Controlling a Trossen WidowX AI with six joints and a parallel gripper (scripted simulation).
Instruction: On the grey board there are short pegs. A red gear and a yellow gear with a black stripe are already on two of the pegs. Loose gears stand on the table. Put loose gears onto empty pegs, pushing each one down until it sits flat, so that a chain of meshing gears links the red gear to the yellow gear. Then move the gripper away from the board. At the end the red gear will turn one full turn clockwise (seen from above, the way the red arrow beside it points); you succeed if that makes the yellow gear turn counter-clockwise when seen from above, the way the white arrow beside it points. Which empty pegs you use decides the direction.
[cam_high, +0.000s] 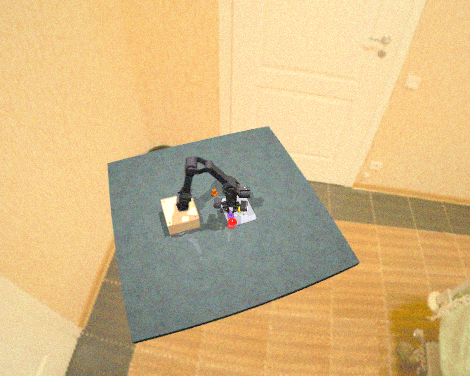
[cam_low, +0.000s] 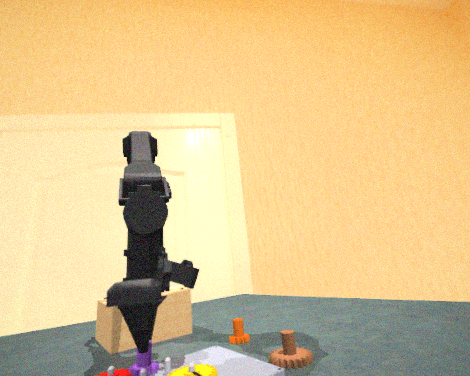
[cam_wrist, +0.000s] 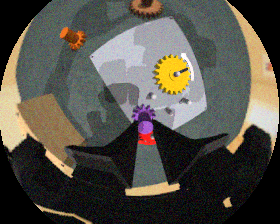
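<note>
My gripper tip is now 10 mm above the purple gear. Round my gripper tip: red gear: 40 mm to the right, 20 mm below; then yellow gear: 70 mm ahead, 50 mm to the left, 20 mm below; then white arrow: 110 mm ahead, 50 mm to the left, 30 mm below.
</note>
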